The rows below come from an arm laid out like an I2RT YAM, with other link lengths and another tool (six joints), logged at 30 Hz.
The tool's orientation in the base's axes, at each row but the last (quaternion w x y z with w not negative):
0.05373, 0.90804, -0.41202, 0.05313
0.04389, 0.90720, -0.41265, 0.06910
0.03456, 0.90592, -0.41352, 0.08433
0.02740, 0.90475, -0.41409, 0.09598
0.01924, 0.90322, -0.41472, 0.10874
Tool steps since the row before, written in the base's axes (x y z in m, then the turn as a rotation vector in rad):
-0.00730, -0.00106, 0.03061, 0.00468, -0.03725, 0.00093
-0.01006, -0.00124, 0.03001, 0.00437, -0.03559, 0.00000
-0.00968, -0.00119, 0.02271, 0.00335, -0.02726, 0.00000
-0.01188, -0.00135, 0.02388, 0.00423, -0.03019, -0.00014
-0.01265, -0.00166, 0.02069, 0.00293, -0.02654, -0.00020
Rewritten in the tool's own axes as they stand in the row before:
0.00032, 0.00784, -0.03049, 0.03086, 0.02091, 0.00459
-0.00077, 0.00908, -0.03034, 0.02927, 0.02003, 0.00525
-0.00123, 0.00793, -0.02338, 0.02242, 0.01534, 0.00402
-0.00189, 0.00913, -0.02502, 0.02514, 0.01660, 0.00467
-0.00237, 0.00947, -0.02226, 0.02158, 0.01519, 0.00404

